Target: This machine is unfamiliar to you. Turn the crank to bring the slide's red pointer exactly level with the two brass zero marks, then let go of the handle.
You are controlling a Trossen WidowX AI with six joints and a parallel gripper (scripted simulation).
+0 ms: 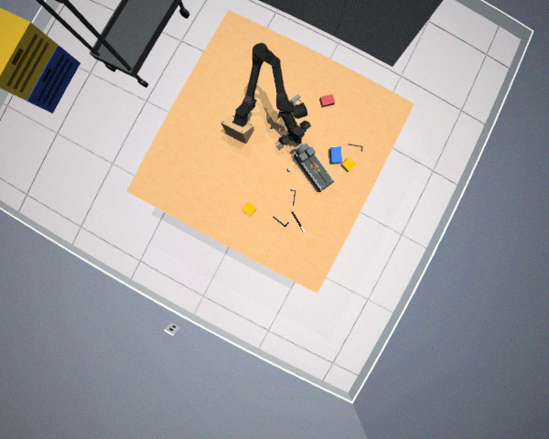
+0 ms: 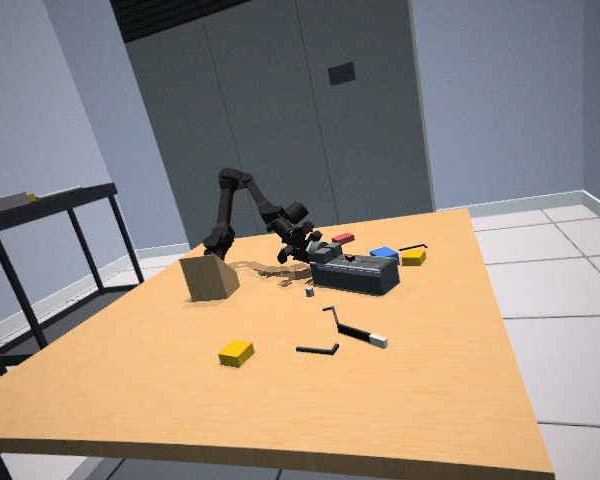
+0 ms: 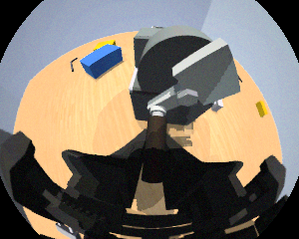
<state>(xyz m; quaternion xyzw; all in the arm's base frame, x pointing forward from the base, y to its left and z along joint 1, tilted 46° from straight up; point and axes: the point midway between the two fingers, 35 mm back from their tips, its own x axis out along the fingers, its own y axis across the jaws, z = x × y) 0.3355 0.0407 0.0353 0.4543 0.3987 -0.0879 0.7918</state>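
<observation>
The dark crank handle lies 2 cm behind my gripper tip, 1 cm to the left of it and 3 cm above it. Also, from my gripper tip: small grey cube (15 cm to the right, 3 cm below); blue block (22 cm ahead, 4 cm to the left, 2 cm below); red pointer (12 cm ahead, 9 cm to the right, 4 cm above).
</observation>
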